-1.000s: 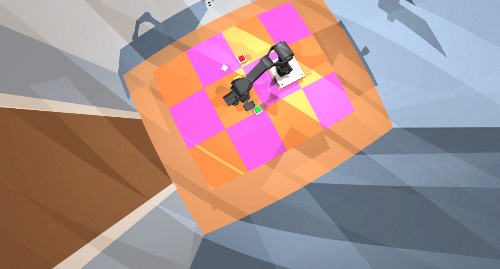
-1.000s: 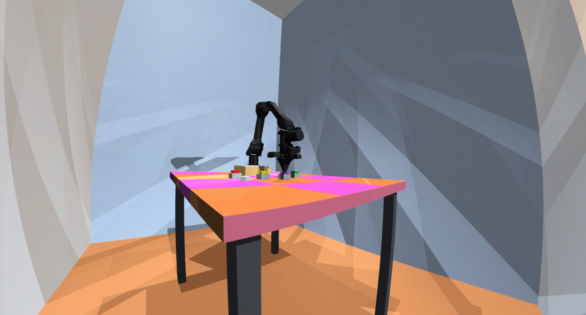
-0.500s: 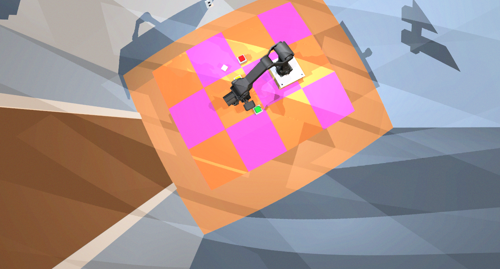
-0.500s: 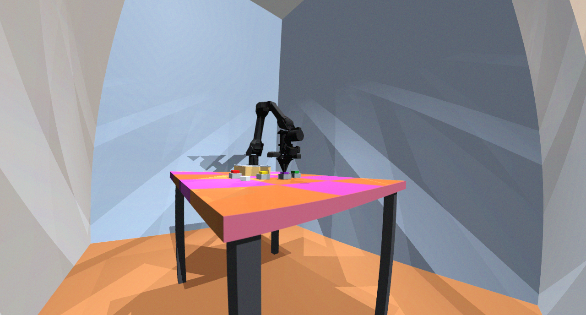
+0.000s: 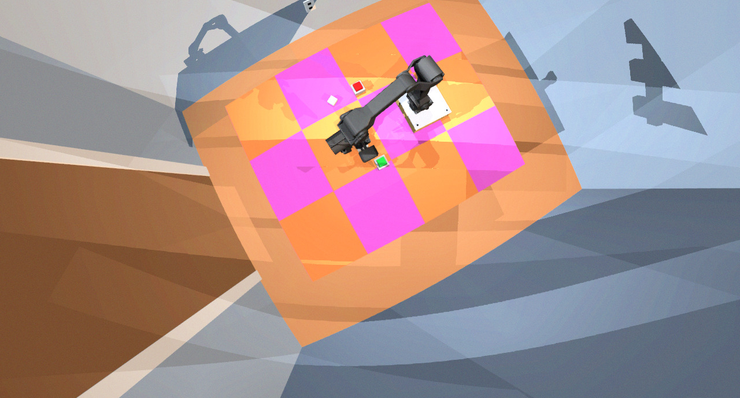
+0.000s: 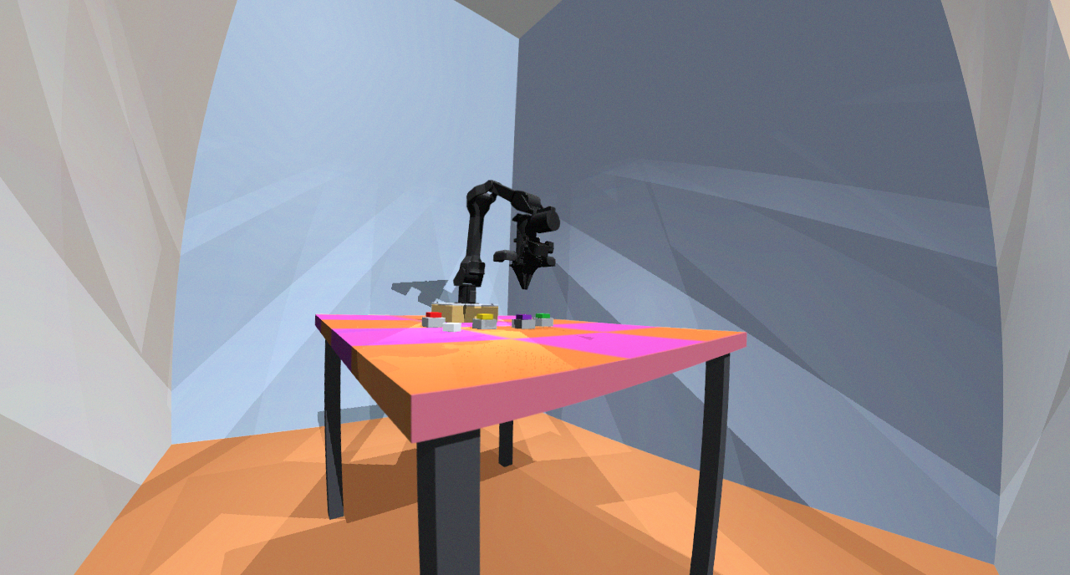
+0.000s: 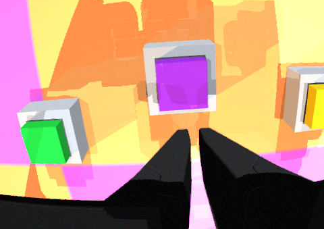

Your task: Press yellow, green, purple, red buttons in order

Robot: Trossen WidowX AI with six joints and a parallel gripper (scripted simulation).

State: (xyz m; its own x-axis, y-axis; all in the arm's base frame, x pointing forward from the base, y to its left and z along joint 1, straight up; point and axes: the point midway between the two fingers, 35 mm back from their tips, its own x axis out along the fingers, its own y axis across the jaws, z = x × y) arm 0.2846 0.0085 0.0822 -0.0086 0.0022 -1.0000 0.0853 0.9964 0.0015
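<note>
Now: the yellow button 3 cm behind my gripper tip, 11 cm to the right of it and 8 cm below it. Also, from my gripper tip: small white block 23 cm to the right, 10 cm below; green button 3 cm behind, 11 cm to the left, 8 cm below; purple button 8 cm below.
</note>
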